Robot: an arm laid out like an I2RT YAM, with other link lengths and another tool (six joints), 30 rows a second.
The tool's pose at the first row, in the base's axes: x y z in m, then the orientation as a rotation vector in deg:
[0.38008, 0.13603, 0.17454, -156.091, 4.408, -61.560]
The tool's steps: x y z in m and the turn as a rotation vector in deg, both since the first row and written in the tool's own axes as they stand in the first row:
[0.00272, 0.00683, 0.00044, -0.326, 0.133, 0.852]
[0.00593, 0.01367, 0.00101, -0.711, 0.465, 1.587]
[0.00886, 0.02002, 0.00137, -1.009, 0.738, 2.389]
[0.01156, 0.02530, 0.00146, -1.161, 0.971, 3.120]
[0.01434, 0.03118, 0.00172, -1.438, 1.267, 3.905]
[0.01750, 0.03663, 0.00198, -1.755, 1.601, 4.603]
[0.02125, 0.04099, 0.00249, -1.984, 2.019, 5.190]
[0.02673, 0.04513, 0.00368, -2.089, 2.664, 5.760]
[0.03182, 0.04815, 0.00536, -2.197, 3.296, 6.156]
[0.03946, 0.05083, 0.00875, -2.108, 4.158, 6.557]
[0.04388, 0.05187, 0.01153, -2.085, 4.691, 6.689]
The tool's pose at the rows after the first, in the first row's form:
[0.38257, 0.12910, 0.17458, -156.028, 5.764, -61.592]
[0.38551, 0.12212, 0.17485, -155.945, 7.027, -61.940]
[0.38808, 0.11562, 0.17519, -155.783, 8.321, -62.163]
[0.39027, 0.11014, 0.17580, -155.533, 9.429, -62.313]
[0.39266, 0.10410, 0.17621, -155.331, 10.690, -62.561]
[0.39531, 0.09842, 0.17697, -155.167, 11.863, -62.892]
[0.39853, 0.09379, 0.17818, -154.917, 12.849, -63.345]
[0.40347, 0.08927, 0.18011, -154.438, 13.773, -64.079]
[0.40843, 0.08598, 0.18167, -154.029, 14.464, -64.844]
[0.41641, 0.08300, 0.18379, -153.316, 15.078, -65.864]
[0.42157, 0.08192, 0.18455, -152.943, 15.321, -66.536]

